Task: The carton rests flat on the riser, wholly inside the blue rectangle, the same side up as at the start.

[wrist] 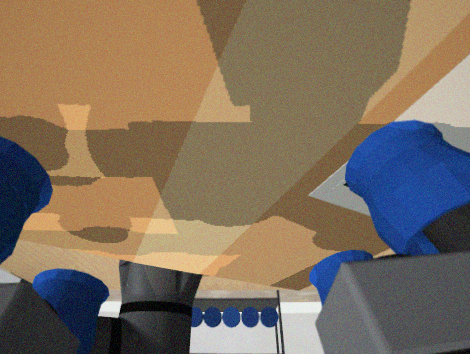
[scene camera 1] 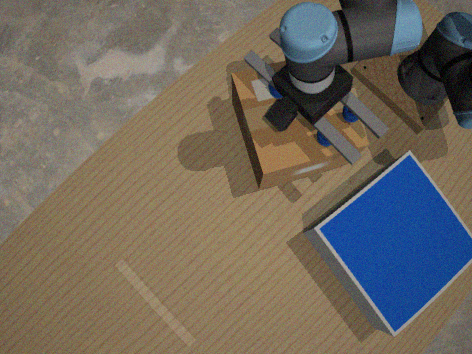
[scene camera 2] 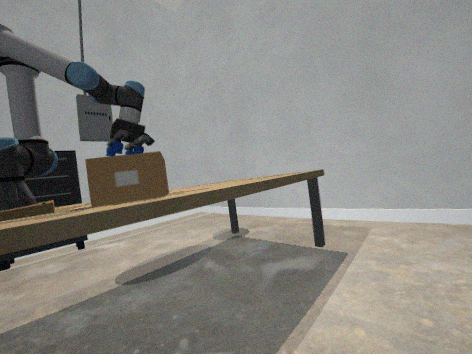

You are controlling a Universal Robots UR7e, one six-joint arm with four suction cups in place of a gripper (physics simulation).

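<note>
The brown carton (scene camera 1: 284, 154) (scene camera 2: 147, 175) (wrist: 128, 53) stands on the wooden table (scene camera 1: 164, 218) (scene camera 2: 241, 185), up and left of the riser. My suction gripper (scene camera 1: 312, 105) (scene camera 2: 125, 150) sits on the carton's top face with its blue cups pressed against it. In the wrist view a blue cup (wrist: 381, 182) touches the cardboard beside a grey label (wrist: 335, 193). The grey riser (scene camera 1: 336, 267) stands at the right, and its top carries the blue rectangle (scene camera 1: 368, 239) with a white border. Nothing lies on the rectangle.
A pale strip (scene camera 1: 154, 302) is marked on the table at the lower left. A brown board (scene camera 1: 382, 77) lies at the upper right under the arm (scene camera 1: 368, 28). The table's edge runs diagonally at the upper left, with concrete floor (scene camera 1: 112, 70) beyond.
</note>
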